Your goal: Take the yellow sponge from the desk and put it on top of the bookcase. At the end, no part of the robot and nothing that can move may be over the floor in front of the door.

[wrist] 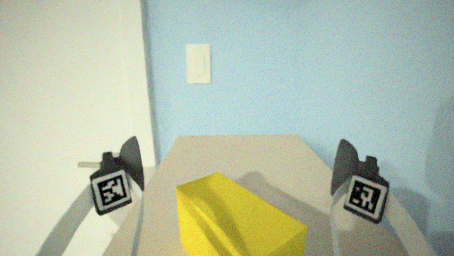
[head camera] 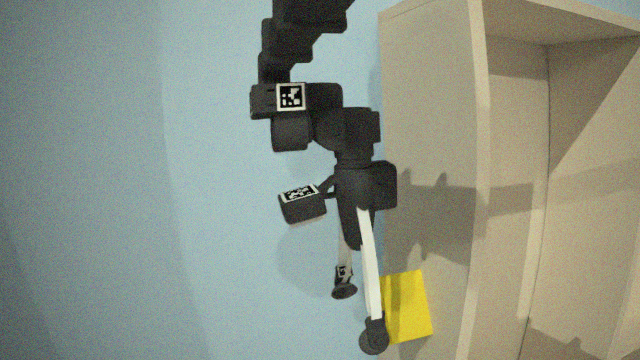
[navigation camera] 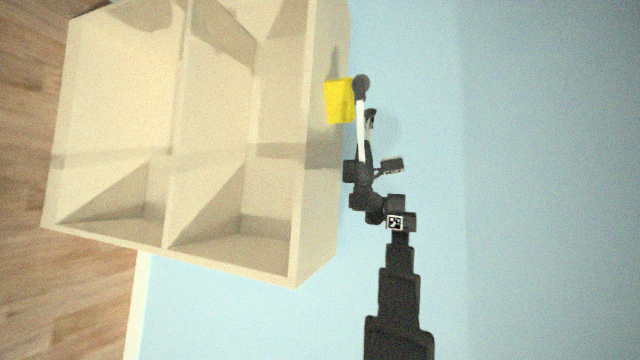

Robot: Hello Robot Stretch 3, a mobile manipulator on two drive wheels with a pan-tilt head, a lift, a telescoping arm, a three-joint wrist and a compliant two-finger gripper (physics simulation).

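Places are measured from the robot's base along level axes (x right, y ahead, z up), in metres.
Where they show: gripper, fingertip midpoint: (wrist: 236,156) (head camera: 358,324) (navigation camera: 365,93).
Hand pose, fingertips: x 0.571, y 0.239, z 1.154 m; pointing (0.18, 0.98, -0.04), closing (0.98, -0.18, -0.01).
Observation:
Things, the pixels of their centre, and the offset from my fingertips. Level surfaces: height alone.
- yellow sponge, body centre: (wrist: 232,237) (head camera: 401,309) (navigation camera: 340,101) dx -0.006, dy -0.014, dz -0.063 m
- light switch, body centre: (wrist: 198,64) dx -0.017, dy +0.546, dz +0.066 m
- Wooden floor, surface height: dz -1.154 m
The yellow sponge (head camera: 411,310) (navigation camera: 339,102) (wrist: 255,220) lies on top of the bookcase (head camera: 430,100) (navigation camera: 322,215) (wrist: 245,147), near one long edge in the head and navigation views. My gripper (head camera: 359,315) (navigation camera: 365,99) (wrist: 236,156) is open, its fingers wide apart. In the wrist view the sponge shows low between the two fingers, with a visible gap to each fingertip, and its bottom end is cut off by the frame. The desk does not show in these views.
The white door (wrist: 60,75), with part of its handle (wrist: 89,164), is at the left in the wrist view. A light switch (wrist: 198,63) is on the blue wall (wrist: 300,75) behind the bookcase. Wooden floor (navigation camera: 30,290) shows beside the bookcase in the navigation view.

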